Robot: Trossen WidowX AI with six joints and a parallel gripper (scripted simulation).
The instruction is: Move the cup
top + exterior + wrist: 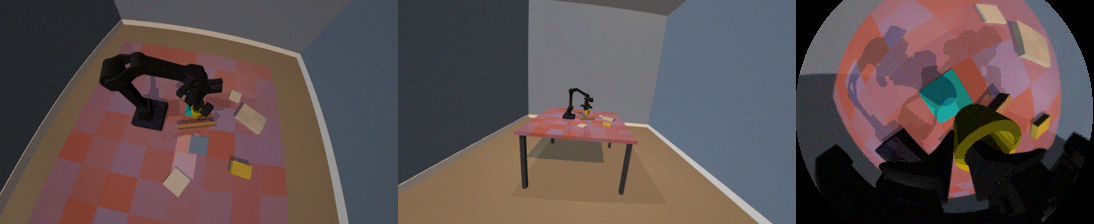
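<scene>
The teal pad lies 110 mm below my gripper tip and 40 mm to the left of it. Also, from my gripper tip: orange bar (90 mm below, 60 mm to the right, 40 mm ahead); then cup (20 mm ahead, 10 mm to the right); then yellow block (330 mm ahead, 250 mm to the right, 80 mm below).
</scene>
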